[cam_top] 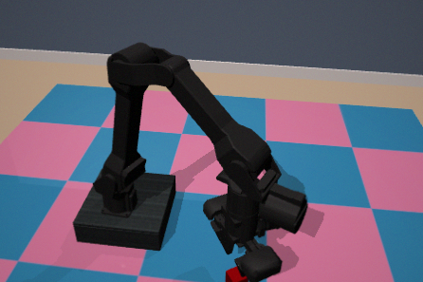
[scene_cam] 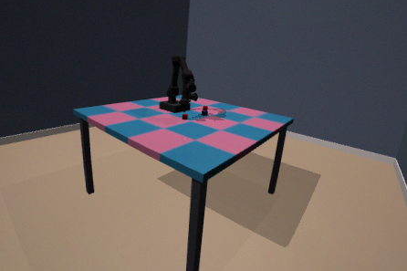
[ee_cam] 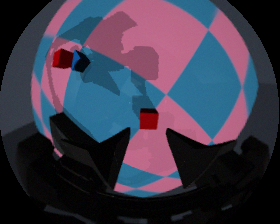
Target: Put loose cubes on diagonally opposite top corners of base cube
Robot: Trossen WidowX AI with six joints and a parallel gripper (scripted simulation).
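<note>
My gripper tip is now 21 cm to the right of the blue cube and 4 cm above it.
</note>
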